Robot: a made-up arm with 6 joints. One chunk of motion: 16 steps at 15 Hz.
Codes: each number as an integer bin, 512 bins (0 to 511) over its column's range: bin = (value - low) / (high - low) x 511, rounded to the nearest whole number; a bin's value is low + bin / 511 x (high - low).
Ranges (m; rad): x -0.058..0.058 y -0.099..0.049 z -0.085..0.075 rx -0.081..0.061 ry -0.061..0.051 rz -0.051..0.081
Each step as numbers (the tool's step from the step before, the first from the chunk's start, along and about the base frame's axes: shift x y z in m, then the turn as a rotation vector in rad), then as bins.
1 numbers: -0.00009 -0.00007 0.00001 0.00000 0.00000 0.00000
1 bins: 255 342 272 291 278 197
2 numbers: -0.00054 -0.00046 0.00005 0.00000 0.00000 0.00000
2 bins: 253 340 272 291 278 197
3 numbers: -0.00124 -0.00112 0.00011 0.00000 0.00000 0.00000
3 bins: 250 338 272 291 278 197
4 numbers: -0.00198 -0.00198 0.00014 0.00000 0.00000 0.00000
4 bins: 247 335 272 291 278 197
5 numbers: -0.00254 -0.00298 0.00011 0.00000 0.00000 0.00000
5 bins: 244 332 272 291 278 197
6 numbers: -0.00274 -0.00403 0.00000 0.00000 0.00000 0.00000
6 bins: 243 328 271 291 278 197
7 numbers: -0.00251 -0.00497 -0.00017 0.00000 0.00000 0.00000
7 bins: 244 325 271 291 278 197
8 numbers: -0.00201 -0.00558 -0.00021 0.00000 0.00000 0.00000
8 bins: 247 323 271 291 278 197
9 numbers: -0.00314 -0.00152 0.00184 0.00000 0.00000 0.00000
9 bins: 242 337 277 291 278 197
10 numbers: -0.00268 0.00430 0.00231 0.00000 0.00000 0.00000
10 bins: 244 357 279 291 278 197
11 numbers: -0.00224 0.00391 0.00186 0.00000 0.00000 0.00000
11 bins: 246 355 277 291 278 197
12 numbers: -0.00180 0.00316 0.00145 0.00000 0.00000 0.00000
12 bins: 248 353 276 291 278 197
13 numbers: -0.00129 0.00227 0.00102 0.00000 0.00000 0.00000
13 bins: 250 350 275 291 278 197
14 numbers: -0.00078 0.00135 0.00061 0.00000 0.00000 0.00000
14 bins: 252 346 273 291 278 197
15 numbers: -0.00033 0.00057 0.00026 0.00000 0.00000 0.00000
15 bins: 254 344 272 291 278 197
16 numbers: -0.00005 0.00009 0.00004 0.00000 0.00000 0.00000
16 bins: 255 342 272 291 278 197
